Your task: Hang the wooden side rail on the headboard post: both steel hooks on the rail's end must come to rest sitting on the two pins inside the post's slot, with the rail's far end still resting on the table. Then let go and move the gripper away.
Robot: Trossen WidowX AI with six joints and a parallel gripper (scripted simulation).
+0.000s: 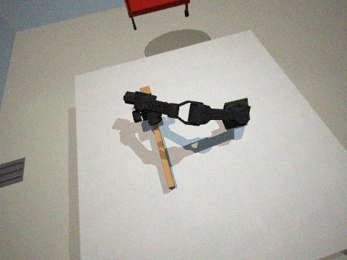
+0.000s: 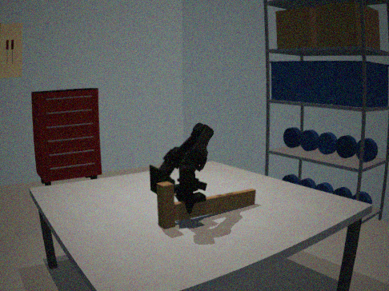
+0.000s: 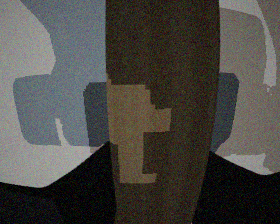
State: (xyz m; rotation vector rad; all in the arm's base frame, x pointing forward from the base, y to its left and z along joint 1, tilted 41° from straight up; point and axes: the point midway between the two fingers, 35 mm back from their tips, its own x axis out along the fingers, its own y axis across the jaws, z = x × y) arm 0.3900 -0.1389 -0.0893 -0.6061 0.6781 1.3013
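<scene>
Now: the headboard post 1 cm behind my gripper tip, 10 cm to the right of it and 4 cm above it.
</scene>
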